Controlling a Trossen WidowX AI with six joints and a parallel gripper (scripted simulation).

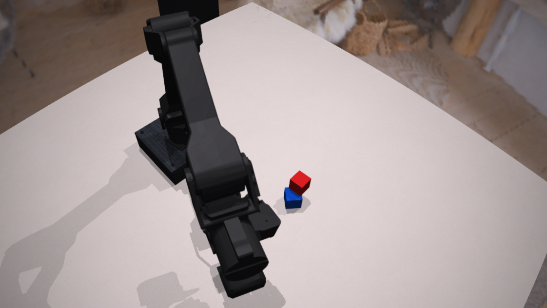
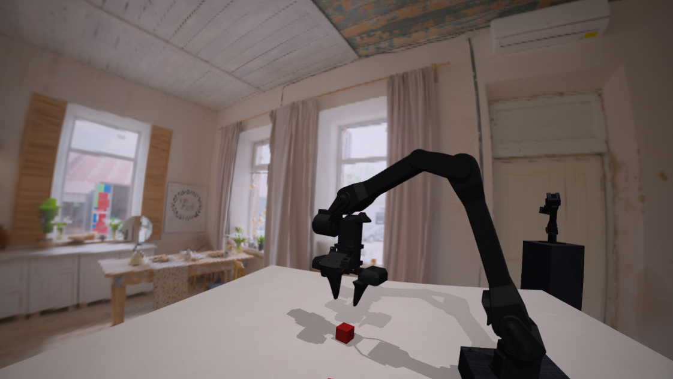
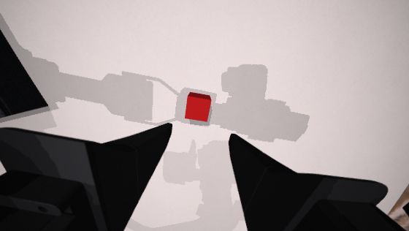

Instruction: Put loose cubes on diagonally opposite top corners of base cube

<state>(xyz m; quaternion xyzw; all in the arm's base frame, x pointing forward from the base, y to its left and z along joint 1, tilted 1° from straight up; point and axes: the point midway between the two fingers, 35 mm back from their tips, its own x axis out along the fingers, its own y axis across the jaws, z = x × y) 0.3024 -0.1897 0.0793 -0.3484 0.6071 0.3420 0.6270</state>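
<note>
Now: the blue base cube 220 mm to the left of my gripper tip and 80 mm below it.
</note>
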